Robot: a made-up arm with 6 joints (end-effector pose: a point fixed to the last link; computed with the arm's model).
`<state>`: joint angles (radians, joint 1 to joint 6).
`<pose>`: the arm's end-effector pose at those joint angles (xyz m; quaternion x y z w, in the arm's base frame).
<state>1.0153 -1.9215 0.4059 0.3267 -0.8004 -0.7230</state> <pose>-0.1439 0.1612 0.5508 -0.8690 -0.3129 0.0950 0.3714</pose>
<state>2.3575 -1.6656 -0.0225 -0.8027 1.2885 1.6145</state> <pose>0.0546 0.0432 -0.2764 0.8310 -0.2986 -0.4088 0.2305</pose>
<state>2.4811 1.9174 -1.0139 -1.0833 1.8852 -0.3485</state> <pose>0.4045 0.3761 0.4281 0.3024 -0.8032 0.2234 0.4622</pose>
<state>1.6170 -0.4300 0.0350 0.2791 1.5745 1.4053</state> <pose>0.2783 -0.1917 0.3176 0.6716 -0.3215 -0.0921 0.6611</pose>
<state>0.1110 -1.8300 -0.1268 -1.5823 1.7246 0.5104</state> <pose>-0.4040 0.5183 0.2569 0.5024 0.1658 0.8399 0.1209</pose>
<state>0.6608 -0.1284 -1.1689 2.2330 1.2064 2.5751</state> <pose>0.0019 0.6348 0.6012 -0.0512 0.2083 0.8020 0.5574</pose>
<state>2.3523 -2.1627 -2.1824 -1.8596 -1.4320 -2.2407</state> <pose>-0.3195 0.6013 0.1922 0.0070 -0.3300 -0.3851 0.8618</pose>
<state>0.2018 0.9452 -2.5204 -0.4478 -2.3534 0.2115</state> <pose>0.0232 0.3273 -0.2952 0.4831 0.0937 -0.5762 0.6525</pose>
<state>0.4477 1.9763 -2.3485 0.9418 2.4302 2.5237</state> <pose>-0.4913 0.3107 0.1649 0.1780 -0.3071 -0.9326 0.0658</pose>
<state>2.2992 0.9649 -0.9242 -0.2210 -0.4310 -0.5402</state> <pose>0.1433 0.4245 0.4465 0.2496 0.7197 -0.6419 0.0870</pose>
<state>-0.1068 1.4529 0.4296 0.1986 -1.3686 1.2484</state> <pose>0.2763 0.5148 -0.2823 0.2875 0.1793 0.5358 0.7734</pose>
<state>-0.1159 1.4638 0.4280 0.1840 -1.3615 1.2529</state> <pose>0.2671 0.5224 -0.2790 0.2971 0.1834 0.5398 0.7660</pose>
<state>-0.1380 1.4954 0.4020 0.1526 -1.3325 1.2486</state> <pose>0.2508 0.5398 -0.2633 0.3234 0.1811 0.5472 0.7505</pose>
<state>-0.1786 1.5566 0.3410 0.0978 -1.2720 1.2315</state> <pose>0.2251 0.5679 -0.2288 0.3716 0.1699 0.5577 0.7225</pose>
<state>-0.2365 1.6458 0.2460 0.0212 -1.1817 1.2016</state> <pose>0.1919 0.5990 -0.1752 0.4358 0.1503 0.5679 0.6819</pose>
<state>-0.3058 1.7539 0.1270 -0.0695 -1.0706 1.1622</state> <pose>0.1563 0.6236 -0.1092 0.5042 0.1256 0.5737 0.6331</pose>
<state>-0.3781 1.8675 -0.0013 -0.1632 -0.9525 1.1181</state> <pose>0.1237 0.6368 -0.0427 0.5648 0.0999 0.5734 0.5849</pose>
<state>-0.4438 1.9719 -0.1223 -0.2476 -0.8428 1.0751</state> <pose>0.0983 0.6405 0.0127 0.6107 0.0770 0.5682 0.5461</pose>
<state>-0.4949 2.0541 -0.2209 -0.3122 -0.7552 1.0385</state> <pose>0.0817 0.6395 0.0513 0.6409 0.0592 0.5606 0.5210</pose>
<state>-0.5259 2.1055 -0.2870 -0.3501 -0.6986 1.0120</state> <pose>0.0741 0.6374 0.0725 0.6575 0.0470 0.5533 0.5092</pose>
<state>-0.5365 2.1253 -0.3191 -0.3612 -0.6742 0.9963</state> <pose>0.0737 0.6357 0.0798 0.6636 0.0396 0.5482 0.5075</pose>
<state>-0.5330 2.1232 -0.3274 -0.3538 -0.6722 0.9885</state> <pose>0.0778 0.6342 0.0785 0.6631 0.0351 0.5452 0.5117</pose>
